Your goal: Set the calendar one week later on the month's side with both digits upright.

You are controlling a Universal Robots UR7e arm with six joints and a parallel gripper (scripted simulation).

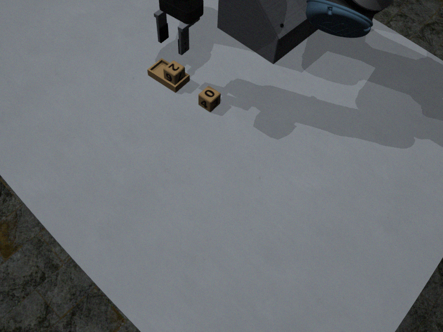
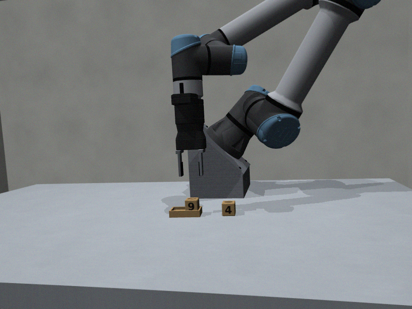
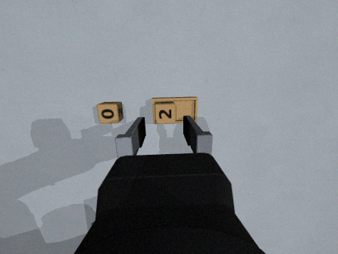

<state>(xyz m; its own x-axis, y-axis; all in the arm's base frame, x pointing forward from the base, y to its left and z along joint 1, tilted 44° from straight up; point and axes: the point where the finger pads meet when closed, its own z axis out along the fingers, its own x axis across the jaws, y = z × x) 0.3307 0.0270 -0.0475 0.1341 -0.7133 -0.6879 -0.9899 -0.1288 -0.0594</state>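
Now: the wooden tray 11 cm below my hand and 2 cm to the right of it.
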